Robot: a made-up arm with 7 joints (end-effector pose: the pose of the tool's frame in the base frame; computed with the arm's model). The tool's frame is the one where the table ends.
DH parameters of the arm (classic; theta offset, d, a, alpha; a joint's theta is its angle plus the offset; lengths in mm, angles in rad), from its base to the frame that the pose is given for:
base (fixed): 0 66.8 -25.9 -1.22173
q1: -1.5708 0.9 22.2 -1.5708
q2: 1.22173 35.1 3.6 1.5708
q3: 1.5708 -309 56.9 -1.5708
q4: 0 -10.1 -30.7 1.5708
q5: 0 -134.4 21.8 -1.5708
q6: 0 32.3 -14.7 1.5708
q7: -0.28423 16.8 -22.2 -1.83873
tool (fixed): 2.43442 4.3 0 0
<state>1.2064 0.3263 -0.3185 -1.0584 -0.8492 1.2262 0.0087</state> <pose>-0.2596 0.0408 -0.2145 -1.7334 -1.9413 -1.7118</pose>
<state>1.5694 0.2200 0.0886 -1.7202 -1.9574 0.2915 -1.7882</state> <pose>-0.2814 0.0012 -0.1599 2.7431 0.1991 -0.8940</pose>
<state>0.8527 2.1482 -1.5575 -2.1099 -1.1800 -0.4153 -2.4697</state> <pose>-0.0688 0.2744 0.0979 0.5043 -1.0533 -1.8048</pose>
Working (the frame after each row of the table, in the pose's form):
after base (fixed): -0.0259 0.0000 0.0668 -1.2217 0.0000 0.0000
after q1: -0.0092 -0.0042 0.0808 -2.6304 0.1741 -0.9873
after q2: 0.0113 0.0064 0.0541 1.0186 2.3029 -1.4692
after q3: 0.0227 0.2983 0.1699 0.4365 2.3704 0.5223
after q4: 0.0090 0.3254 0.1810 -0.5732 0.6255 -1.2142
after q5: -0.0979 0.3029 0.0998 1.4670 -2.0717 1.6774
after q6: -0.0800 0.2848 0.0750 -1.4388 0.0699 -2.0368
after q7: -0.0657 0.2726 0.0956 -1.1367 -0.1060 1.6777

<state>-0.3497 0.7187 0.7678 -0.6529 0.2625 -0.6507 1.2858</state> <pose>0.2038 0.3216 -0.1463 -2.2036 -0.1394 -0.0504</pose>
Working (the frame after each row of the table, in the pose's form):
after base (fixed): -0.0259 0.0000 0.0668 -1.2217 0.0000 0.0000
after q1: -0.0335 -0.0063 0.0867 -1.6694 0.4207 -2.3858
after q2: -0.0001 -0.0131 0.0957 0.8347 0.2765 -1.4762
after q3: 0.1322 0.2096 -0.0821 -0.9123 -0.9730 0.0853
after q4: 0.1313 0.2043 -0.1140 0.7831 -1.2167 0.5458
after q5: 0.2151 0.3116 -0.1120 -0.6336 -1.4773 -0.4023
after q6: 0.1943 0.3369 -0.1256 0.9190 -1.9177 0.5711
after q7: 0.2038 0.3181 -0.1438 -0.7401 -2.4765 -1.2417

